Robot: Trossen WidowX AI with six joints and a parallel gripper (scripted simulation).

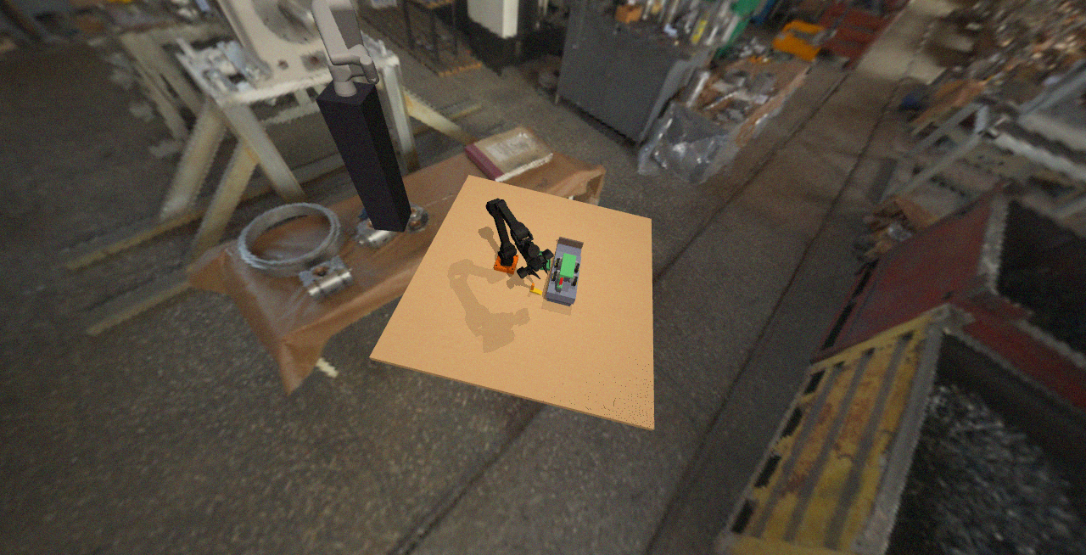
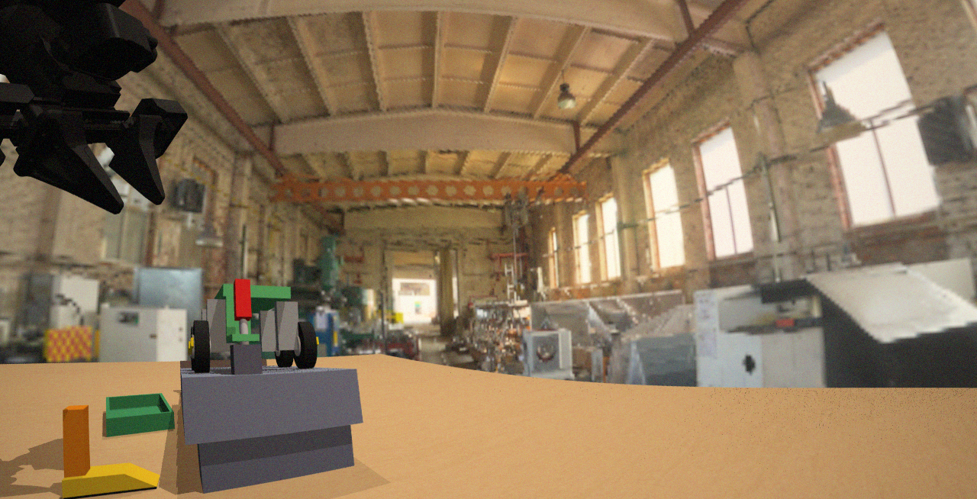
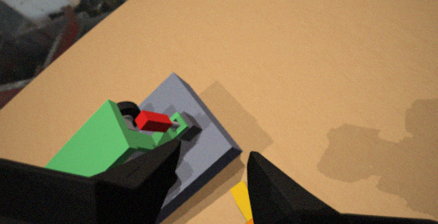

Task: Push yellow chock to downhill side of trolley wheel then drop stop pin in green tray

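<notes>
Now: the yellow chock 200 mm below my gripper tip, 40 mm to the left of it and 20 mm behind it. From my gripper tip the other things lie so: ramp 170 mm below, 130 mm ahead, 120 mm to the left; then green trolley 130 mm ahead, 120 mm to the left, 110 mm below; then stop pin 100 mm ahead, 90 mm below, 20 mm to the left.
</notes>
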